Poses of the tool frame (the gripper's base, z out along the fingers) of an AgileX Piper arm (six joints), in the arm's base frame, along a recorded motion.
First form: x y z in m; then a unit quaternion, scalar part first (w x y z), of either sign.
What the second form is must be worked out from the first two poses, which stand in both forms.
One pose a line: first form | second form
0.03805 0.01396 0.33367 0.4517 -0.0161 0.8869 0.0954 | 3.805 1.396 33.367 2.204 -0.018 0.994 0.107
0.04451 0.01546 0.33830 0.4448 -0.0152 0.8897 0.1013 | 4.451 1.546 33.830 2.220 -0.017 0.993 0.113
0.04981 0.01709 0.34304 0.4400 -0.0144 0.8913 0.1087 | 4.981 1.709 34.304 2.230 -0.016 0.993 0.121
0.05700 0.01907 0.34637 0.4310 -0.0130 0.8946 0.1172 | 5.700 1.907 34.637 2.250 -0.014 0.991 0.130
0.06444 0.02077 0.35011 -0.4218 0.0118 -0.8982 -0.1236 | 6.444 2.077 35.011 2.271 -0.013 0.991 0.136
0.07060 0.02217 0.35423 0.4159 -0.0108 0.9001 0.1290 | 7.060 2.217 35.423 2.284 -0.012 0.990 0.142
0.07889 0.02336 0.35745 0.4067 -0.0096 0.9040 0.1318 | 7.889 2.336 35.745 2.304 -0.011 0.989 0.144
